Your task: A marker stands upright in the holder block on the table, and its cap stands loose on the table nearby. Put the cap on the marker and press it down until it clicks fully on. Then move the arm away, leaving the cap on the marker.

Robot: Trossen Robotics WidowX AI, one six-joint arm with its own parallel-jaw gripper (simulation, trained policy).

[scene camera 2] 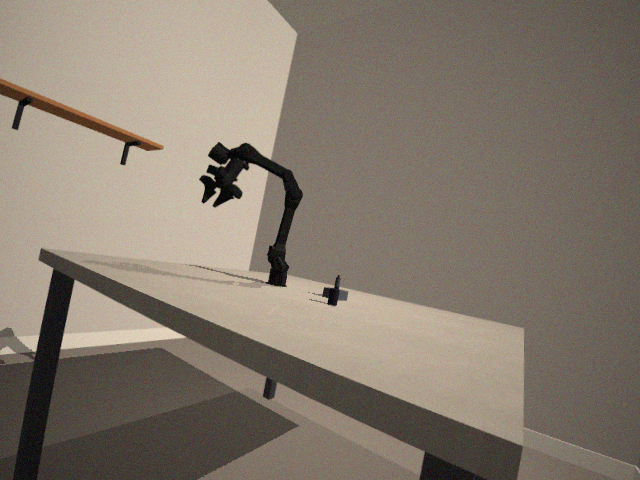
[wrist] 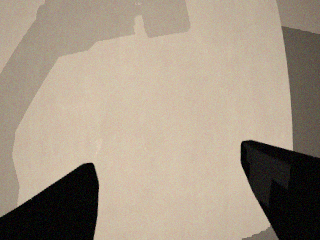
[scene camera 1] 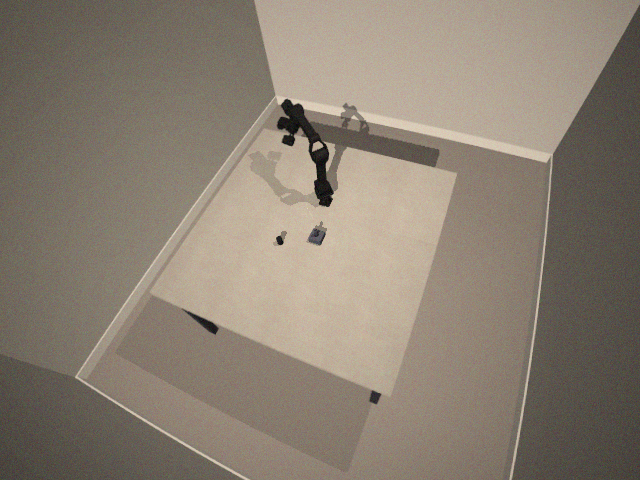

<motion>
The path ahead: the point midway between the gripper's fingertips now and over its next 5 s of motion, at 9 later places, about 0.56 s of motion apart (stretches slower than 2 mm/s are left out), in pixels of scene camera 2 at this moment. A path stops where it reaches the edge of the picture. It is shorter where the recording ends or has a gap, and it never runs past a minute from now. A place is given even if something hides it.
My gripper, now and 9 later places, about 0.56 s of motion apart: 207, 204; 203, 208; 200, 212; 198, 217; 198, 222; 198, 227; 201, 232; 205, 237; 212, 241; 220, 245
</motion>
